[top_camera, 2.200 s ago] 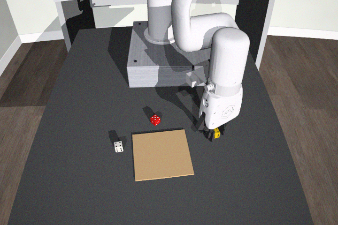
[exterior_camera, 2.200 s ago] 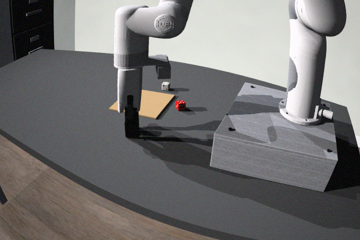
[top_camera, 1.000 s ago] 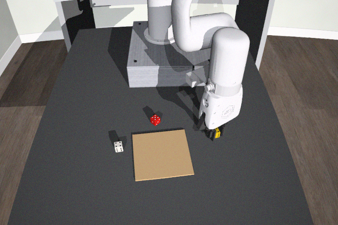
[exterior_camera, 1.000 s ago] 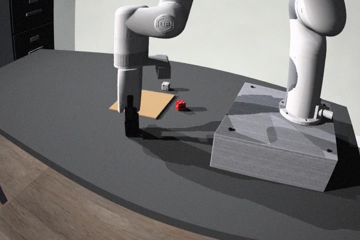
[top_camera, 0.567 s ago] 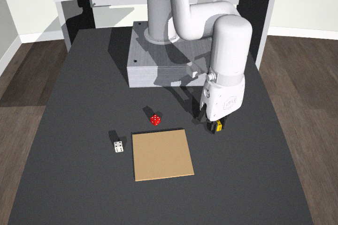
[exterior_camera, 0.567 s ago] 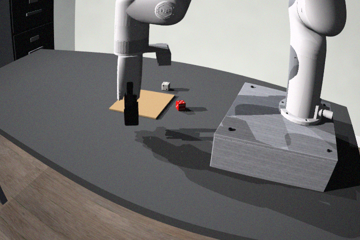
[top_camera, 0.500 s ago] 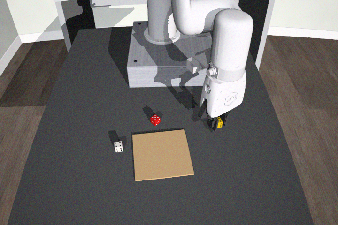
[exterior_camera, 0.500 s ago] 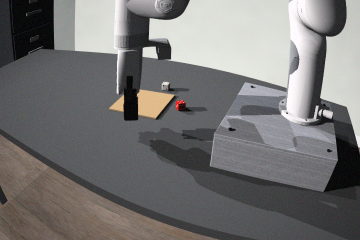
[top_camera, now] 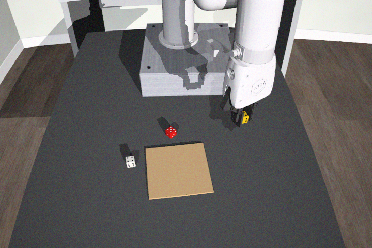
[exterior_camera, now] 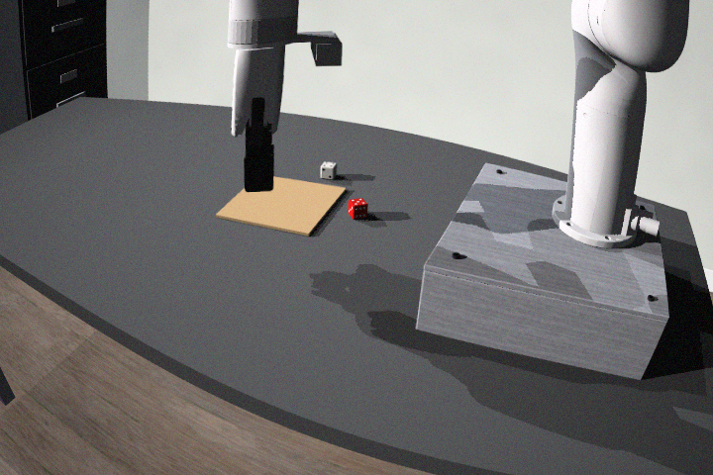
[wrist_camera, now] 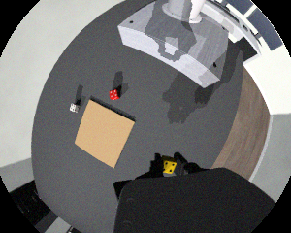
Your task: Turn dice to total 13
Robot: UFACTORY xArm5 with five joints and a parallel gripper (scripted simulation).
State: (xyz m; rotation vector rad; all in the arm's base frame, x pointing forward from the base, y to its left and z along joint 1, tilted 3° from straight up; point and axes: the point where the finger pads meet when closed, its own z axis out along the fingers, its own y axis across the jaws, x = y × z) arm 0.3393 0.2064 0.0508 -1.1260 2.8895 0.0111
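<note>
Now: the tan mat 130 mm to the right of my hand, 120 mm below it and 80 mm ahead of it. Also, from my hand: yellow die (10 mm below); red die (160 mm to the right, 110 mm below, 20 mm behind); white die (240 mm to the right, 110 mm below, 90 mm ahead).
</note>
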